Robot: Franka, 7 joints.
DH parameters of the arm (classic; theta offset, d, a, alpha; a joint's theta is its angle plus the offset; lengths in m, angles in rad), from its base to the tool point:
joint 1: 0 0.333 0 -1.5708
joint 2: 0 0 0 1.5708
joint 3: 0 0.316 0.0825 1.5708
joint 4: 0 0 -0.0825 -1.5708
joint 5: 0 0.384 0 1.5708
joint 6: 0 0 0.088 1.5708
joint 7: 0 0.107 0 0
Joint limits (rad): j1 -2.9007..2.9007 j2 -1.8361..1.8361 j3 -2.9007..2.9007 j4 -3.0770..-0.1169 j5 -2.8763..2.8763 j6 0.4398..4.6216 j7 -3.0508..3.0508
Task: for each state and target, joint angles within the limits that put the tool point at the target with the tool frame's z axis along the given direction. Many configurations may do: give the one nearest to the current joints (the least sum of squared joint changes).
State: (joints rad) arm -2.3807 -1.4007 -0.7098 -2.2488 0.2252 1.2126 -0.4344
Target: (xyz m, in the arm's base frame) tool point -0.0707 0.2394 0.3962 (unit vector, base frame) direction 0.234 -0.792 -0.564
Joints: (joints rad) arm -2.9007 -1.7744 -1.1905 -2.5416 -0.2726 0.8343 -0.4344
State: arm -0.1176 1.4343 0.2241 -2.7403 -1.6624 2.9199 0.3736
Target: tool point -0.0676 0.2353 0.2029 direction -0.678 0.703 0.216
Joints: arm -0.5217 1.8171 0.3025 -3.0454 -1.5458 3.3979 0.3736
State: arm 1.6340 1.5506 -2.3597 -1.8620 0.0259 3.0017 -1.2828
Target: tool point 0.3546 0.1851 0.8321 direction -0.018 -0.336 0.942
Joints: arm 0.8701 1.8290 -2.9007 -2.0604 -0.1147 3.1075 -1.2828
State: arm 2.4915 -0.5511 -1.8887 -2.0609 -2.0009 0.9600 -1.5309
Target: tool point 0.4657 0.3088 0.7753 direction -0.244 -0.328 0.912
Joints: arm 1.7464 0.4840 -1.4113 -1.5753 -2.4013 1.1551 -1.5309
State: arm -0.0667 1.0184 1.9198 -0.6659 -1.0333 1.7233 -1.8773
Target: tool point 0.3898 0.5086 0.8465 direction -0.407 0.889 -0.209
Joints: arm 0.3970 1.0141 2.1405 -0.6077 -0.7704 1.8836 -1.8773
